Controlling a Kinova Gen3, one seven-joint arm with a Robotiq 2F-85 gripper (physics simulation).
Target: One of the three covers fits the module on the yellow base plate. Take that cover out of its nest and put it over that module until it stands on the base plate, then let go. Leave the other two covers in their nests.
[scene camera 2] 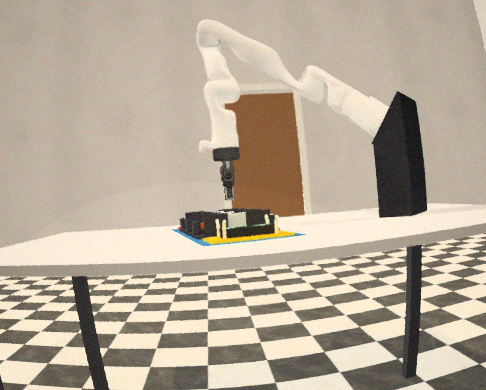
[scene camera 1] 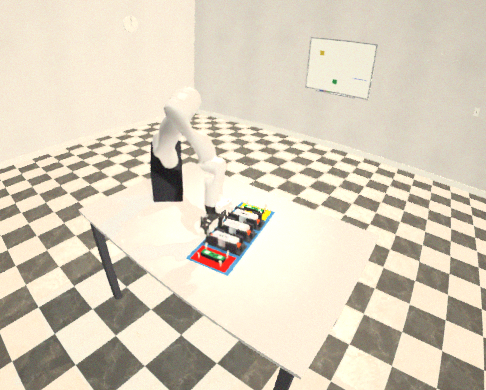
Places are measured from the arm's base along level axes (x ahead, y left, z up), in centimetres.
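Pixels of known places: gripper, fingertip midpoint: [scene camera 2: 229, 200] [scene camera 1: 213, 230]; arm's base, link origin: [scene camera 2: 387, 127] [scene camera 1: 169, 160].
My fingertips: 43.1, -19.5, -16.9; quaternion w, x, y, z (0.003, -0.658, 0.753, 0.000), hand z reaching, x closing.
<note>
Ahead of a thing's pixels: the offset from my fingertips to its top centre, as dx, dy, dz. "spot": to the spot under its first point. Level surfaces: height alone.
Three covers with pale tops stand in black nests in a row: the far cover {+3.5, +23.3, -2.8} [scene camera 1: 246, 216] [scene camera 2: 237, 219] by the yellow base plate {+2.8, +34.1, -7.2} [scene camera 1: 268, 214] [scene camera 2: 240, 240], the middle cover {+4.2, +12.6, -2.8} [scene camera 1: 237, 227] and the near cover {spot: +5.5, -0.5, -3.1} [scene camera 1: 223, 240] by the red plate. On the yellow plate sits a dark module with a green top {spot: +4.1, +34.6, -5.2} [scene camera 1: 256, 208] [scene camera 2: 250, 231], between pale posts. My gripper [scene camera 1: 215, 226] [scene camera 2: 229, 198] is open and empty, pointing down. It hangs above the nests in the scene camera 2 view; which cover it is over I cannot tell. The nests hide the covers' lower parts.
A red plate {spot: +12.0, -9.7, -7.2} [scene camera 1: 224, 264] with a green-topped module {spot: +6.2, -9.4, -5.2} [scene camera 1: 213, 255] and pale posts lies at the near end of the blue mat {dz -7.6} [scene camera 1: 248, 247] [scene camera 2: 192, 238]. The pale posts on both plates stand upright. The black robot pedestal [scene camera 1: 167, 175] [scene camera 2: 400, 165] stands at the table's back.
</note>
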